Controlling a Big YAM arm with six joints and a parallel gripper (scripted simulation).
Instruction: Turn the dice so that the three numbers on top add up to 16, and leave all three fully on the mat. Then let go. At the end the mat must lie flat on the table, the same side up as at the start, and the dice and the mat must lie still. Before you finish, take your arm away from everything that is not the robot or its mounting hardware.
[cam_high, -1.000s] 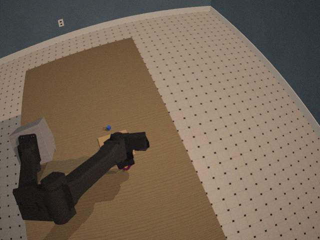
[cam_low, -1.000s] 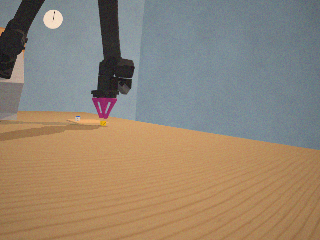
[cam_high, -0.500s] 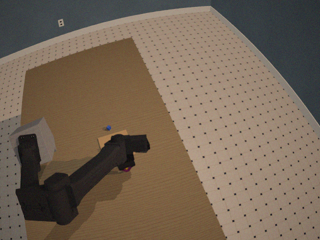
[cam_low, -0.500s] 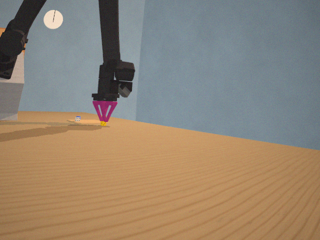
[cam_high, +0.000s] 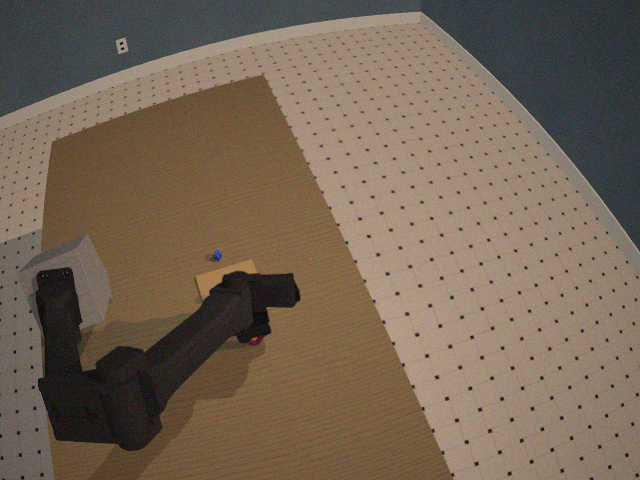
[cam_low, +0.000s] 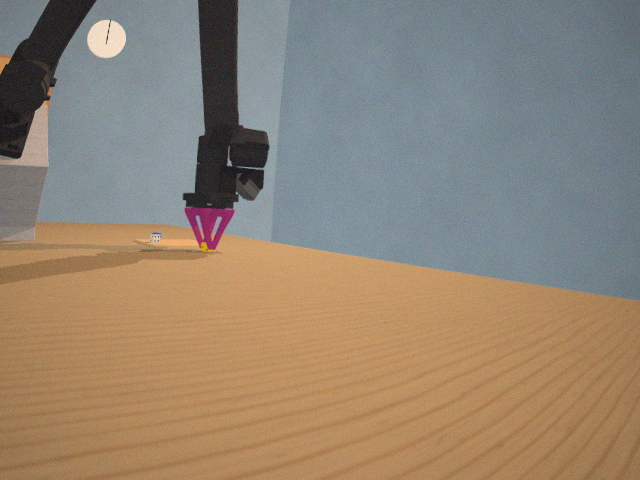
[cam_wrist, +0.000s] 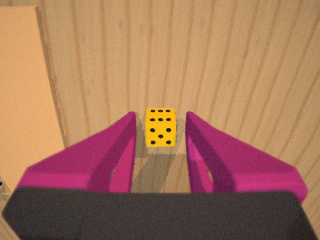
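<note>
My hand is right at the yellow die. Round my hand: mat: 2 cm behind, 13 cm to the left, 1 cm below; white die: 7 cm behind, 12 cm to the left; blue die: 3 cm behind, 23 cm to the left.
</note>
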